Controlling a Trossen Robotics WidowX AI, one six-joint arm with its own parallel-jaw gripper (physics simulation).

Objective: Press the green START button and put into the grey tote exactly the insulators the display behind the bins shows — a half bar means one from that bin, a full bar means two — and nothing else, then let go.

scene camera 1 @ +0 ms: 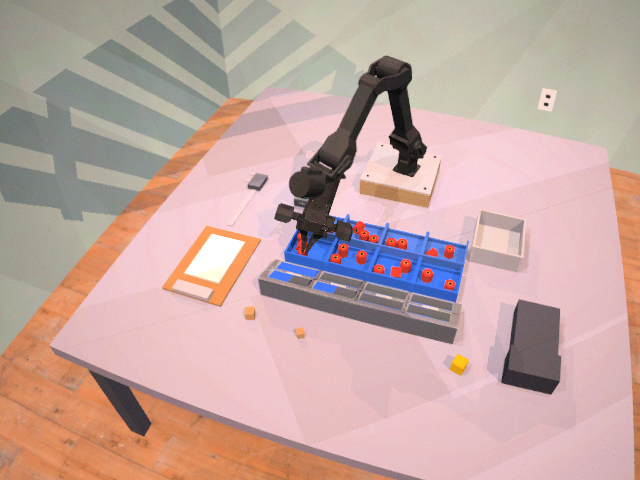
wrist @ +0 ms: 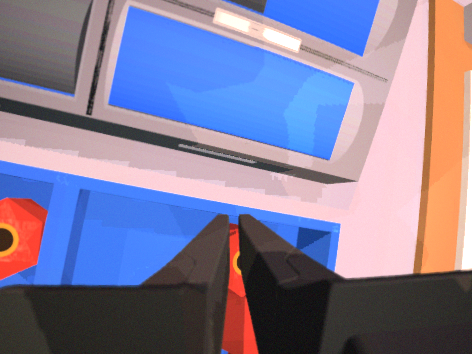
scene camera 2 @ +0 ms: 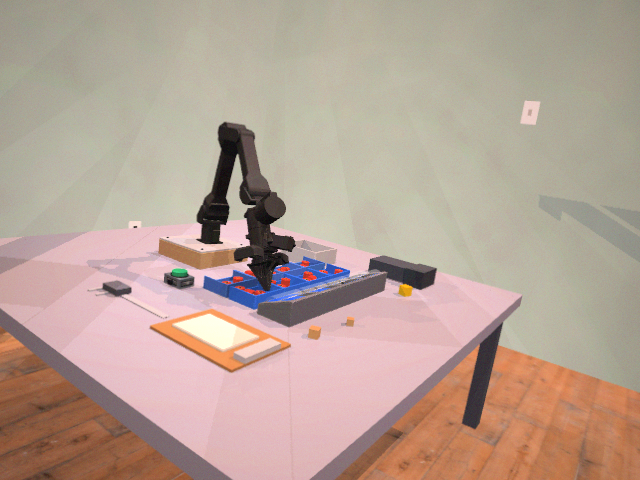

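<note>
My gripper point(scene camera 1: 304, 252) point(scene camera 2: 266, 288) point(wrist: 233, 225) points down into the front left bin, its fingers together with a narrow slit between them; I see nothing gripped. Red insulators point(scene camera 2: 253, 292) point(wrist: 237, 320) lie there beneath and behind the fingers, partly hidden. The blue bins point(scene camera 1: 294, 257) point(scene camera 2: 242, 301) hold several other red insulators. The dark display point(scene camera 1: 356, 310) point(scene camera 2: 336, 302) shows a full bar point(wrist: 230, 90) for the front left bin, a half bar point(scene camera 1: 280, 276) beside it, and another half bar point(scene camera 1: 325, 287) in the second column. The grey tote point(scene camera 1: 496, 259) looks empty. The green button point(scene camera 2: 179, 272) stands left of the bins.
A black block point(scene camera 1: 535, 341) point(scene camera 2: 400, 271) stands right of the display. A yellow cube point(scene camera 1: 459, 364) point(scene camera 2: 405, 290) and two small orange cubes point(scene camera 1: 249, 313) point(scene camera 1: 299, 333) lie on the table. An orange clipboard point(scene camera 1: 227, 289) and a grey plug point(scene camera 1: 257, 181) lie to the left.
</note>
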